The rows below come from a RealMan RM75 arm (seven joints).
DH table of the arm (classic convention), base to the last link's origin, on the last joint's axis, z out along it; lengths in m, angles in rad. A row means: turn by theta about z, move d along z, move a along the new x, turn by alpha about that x. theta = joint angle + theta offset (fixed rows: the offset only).
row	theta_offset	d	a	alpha
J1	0	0.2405	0	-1.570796
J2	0	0	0	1.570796
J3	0	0.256	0	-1.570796
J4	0	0	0	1.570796
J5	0	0.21	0	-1.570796
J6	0	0	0	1.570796
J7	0	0.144	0	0
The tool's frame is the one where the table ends.
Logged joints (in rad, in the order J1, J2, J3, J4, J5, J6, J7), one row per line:
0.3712 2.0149 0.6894 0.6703 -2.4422 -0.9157 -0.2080
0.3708 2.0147 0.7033 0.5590 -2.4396 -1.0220 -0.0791
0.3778 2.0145 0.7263 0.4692 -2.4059 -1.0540 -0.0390
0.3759 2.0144 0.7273 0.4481 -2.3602 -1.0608 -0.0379
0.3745 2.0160 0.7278 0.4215 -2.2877 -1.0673 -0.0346
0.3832 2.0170 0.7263 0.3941 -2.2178 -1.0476 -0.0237
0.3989 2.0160 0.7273 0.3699 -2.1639 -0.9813 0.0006
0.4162 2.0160 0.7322 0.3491 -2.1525 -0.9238 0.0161
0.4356 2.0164 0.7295 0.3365 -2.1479 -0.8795 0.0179
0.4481 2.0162 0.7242 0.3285 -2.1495 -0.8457 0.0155
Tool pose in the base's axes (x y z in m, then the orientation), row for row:
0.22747 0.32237 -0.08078 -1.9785 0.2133 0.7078
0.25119 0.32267 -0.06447 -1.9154 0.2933 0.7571
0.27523 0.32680 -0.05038 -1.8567 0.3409 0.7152
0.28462 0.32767 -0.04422 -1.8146 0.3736 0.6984
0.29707 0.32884 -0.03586 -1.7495 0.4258 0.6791
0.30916 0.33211 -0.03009 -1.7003 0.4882 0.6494
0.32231 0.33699 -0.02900 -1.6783 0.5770 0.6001
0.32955 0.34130 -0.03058 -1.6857 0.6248 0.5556
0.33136 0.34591 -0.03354 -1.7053 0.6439 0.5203
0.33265 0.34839 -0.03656 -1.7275 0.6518 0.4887
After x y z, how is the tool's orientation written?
As a rotation vector, in radians.
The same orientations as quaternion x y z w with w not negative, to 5 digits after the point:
-0.81536 0.08790 0.29169 0.49232
-0.79410 0.12160 0.31388 0.50606
-0.77856 0.14295 0.29990 0.53242
-0.76620 0.15775 0.29489 0.54872
-0.74589 0.18154 0.28953 0.57173
-0.72983 0.20955 0.27874 0.58800
-0.72171 0.24812 0.25806 0.59244
-0.72390 0.26831 0.23859 0.58912
-0.73060 0.27587 0.22291 0.58346
-0.73832 0.27857 0.20887 0.57763

